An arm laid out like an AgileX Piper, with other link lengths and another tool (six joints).
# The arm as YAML. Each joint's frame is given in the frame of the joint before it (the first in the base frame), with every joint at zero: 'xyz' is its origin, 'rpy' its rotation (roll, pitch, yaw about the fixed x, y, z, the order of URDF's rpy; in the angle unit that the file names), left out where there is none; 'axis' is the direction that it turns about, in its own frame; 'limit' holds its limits. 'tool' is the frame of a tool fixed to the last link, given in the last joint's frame.
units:
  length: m
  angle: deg
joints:
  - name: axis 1
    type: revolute
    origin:
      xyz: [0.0, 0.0, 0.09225]
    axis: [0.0, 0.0, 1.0]
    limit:
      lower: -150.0
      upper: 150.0
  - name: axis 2
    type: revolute
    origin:
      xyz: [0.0, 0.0, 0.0]
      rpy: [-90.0, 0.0, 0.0]
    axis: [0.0, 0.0, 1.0]
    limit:
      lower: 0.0
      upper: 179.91
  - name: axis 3
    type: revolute
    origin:
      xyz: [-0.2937, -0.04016, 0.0]
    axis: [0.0, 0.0, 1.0]
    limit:
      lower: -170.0
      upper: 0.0
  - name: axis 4
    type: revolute
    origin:
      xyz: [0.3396, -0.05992, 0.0]
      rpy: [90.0, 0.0, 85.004]
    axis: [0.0, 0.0, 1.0]
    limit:
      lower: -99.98
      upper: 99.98
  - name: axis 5
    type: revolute
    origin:
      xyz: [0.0, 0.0, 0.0]
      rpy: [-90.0, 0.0, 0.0]
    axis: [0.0, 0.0, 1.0]
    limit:
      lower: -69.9
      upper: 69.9
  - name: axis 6
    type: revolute
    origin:
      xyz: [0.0, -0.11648, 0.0]
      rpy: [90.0, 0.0, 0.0]
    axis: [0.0, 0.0, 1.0]
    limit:
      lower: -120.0
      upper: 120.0
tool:
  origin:
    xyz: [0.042, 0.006, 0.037]
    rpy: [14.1, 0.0, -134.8]
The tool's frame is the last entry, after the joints.
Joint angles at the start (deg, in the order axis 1, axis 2, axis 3, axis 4, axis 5, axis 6): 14.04, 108.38, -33.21, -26.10, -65.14, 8.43
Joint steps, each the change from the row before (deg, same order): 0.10, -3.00, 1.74, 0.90, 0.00, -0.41; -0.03, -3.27, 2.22, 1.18, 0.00, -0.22; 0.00, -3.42, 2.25, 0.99, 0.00, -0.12; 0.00, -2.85, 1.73, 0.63, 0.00, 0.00; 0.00, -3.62, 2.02, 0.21, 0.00, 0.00; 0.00, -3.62, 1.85, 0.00, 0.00, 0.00; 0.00, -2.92, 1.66, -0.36, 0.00, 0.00; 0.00, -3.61, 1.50, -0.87, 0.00, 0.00; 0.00, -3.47, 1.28, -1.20, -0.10, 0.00; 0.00, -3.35, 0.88, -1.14, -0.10, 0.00; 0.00, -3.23, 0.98, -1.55, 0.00, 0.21
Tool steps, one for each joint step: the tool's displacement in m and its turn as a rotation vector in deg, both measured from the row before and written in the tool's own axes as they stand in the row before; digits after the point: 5 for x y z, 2 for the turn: 0.00805, -0.01066, -0.00414, 0.36, 1.27, -0.87; 0.00748, -0.01029, -0.00701, -0.01, 1.52, -0.50; 0.00716, -0.01091, -0.00710, 0.20, 1.44, -0.49; 0.00607, -0.00921, -0.00524, 0.37, 1.16, -0.42; 0.00718, -0.01225, -0.00580, 0.91, 1.10, -0.75; 0.00726, -0.01231, -0.00498, 1.14, 1.03, -0.88; 0.00398, -0.00991, -0.00505, 1.00, 0.44, -0.72; 0.00677, -0.01302, -0.00316, 1.82, 0.52, -1.28; 0.00658, -0.01300, -0.00205, 2.11, 0.36, -1.44; 0.00815, -0.01261, -0.00003, 2.22, 0.56, -1.62; 0.00587, -0.01226, -0.00085, 2.20, 0.08, -1.41
